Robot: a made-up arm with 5 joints.
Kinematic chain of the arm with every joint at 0, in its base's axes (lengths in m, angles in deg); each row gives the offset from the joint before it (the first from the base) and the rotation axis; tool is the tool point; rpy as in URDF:
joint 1: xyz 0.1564 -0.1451 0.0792 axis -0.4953 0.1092 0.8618
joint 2: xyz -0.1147 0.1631 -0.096 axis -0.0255 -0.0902 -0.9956
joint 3: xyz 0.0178 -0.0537 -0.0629 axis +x
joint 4: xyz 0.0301 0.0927 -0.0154 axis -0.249 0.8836 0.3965
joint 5: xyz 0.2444 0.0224 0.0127 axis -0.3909 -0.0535 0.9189
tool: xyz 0.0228 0.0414 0.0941 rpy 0 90 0
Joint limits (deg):
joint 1: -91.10..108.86
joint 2: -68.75..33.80
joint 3: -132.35..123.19
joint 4: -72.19..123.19
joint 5: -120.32..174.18
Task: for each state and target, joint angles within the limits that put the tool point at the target. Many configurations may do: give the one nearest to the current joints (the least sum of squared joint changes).
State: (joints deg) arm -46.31 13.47 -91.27 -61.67 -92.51
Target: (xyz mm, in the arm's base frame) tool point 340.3 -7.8 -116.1
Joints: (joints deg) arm -24.68 33.80 -124.28 -37.21 -89.26
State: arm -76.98 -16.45 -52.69 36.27 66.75
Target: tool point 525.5 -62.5 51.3
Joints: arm -71.51 -1.97 -28.72 2.20 77.49
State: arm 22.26 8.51 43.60 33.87 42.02
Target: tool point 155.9 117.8 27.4
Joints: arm 36.83 9.22 64.69 34.37 51.63
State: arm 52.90 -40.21 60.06 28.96 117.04
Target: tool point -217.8 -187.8 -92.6
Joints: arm 75.77 -55.74 43.92 42.91 113.12
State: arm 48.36 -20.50 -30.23 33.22 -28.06
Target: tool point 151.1 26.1 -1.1
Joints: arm 65.99 16.64 -7.50 -21.53 -41.79
